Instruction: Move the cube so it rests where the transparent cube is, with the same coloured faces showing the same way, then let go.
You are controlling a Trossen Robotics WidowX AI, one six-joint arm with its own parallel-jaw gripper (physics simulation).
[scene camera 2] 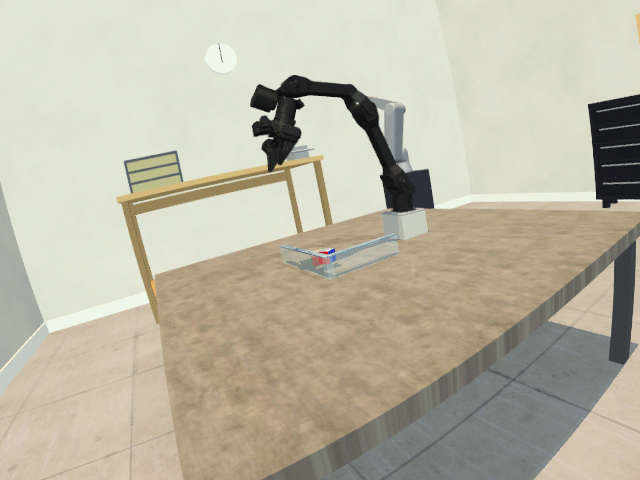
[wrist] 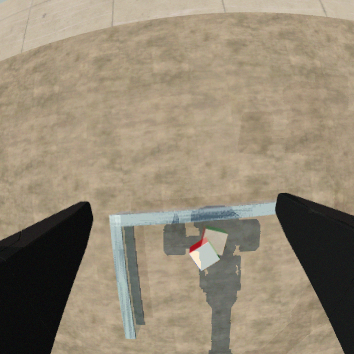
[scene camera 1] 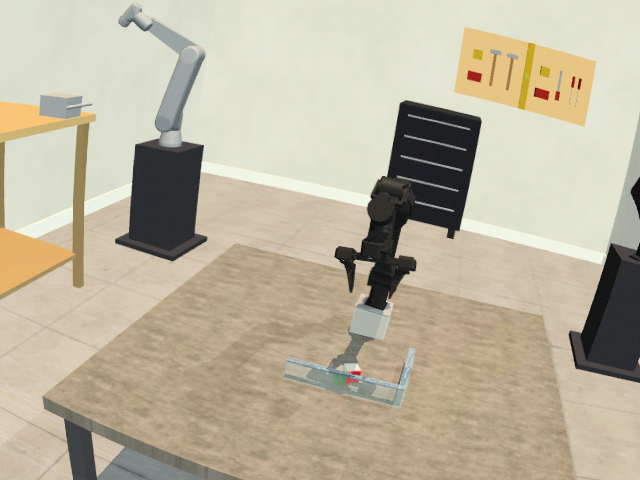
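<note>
The solid cube [scene camera 1: 352, 367] [scene camera 2: 330, 254] [wrist: 204, 256] sits on the table inside the angle of a clear L-shaped wall. Its top is white; a red side shows in all three views and a blue side in scene camera 2. The transparent cube [scene camera 1: 339, 379] [scene camera 2: 318, 260] [wrist: 217, 241] is right beside it, overlapping it in the views, nearer the long wall and turned differently. It has a pale top, with green and red sides. My gripper [scene camera 1: 371, 293] [scene camera 2: 276, 166] [wrist: 185, 206] is open and empty, high above the table, pointing down. Parts of both cubes show through the wall in the scene views.
The clear L-shaped wall [scene camera 1: 320, 364] [scene camera 2: 364, 243] [wrist: 155, 217] stands on the wooden table [scene camera 1: 206, 330] [scene camera 2: 310, 351] [wrist: 175, 125], its long side close to the transparent cube. The arm's white base block [scene camera 1: 369, 322] [scene camera 2: 406, 225] stands behind the open side of the wall.
</note>
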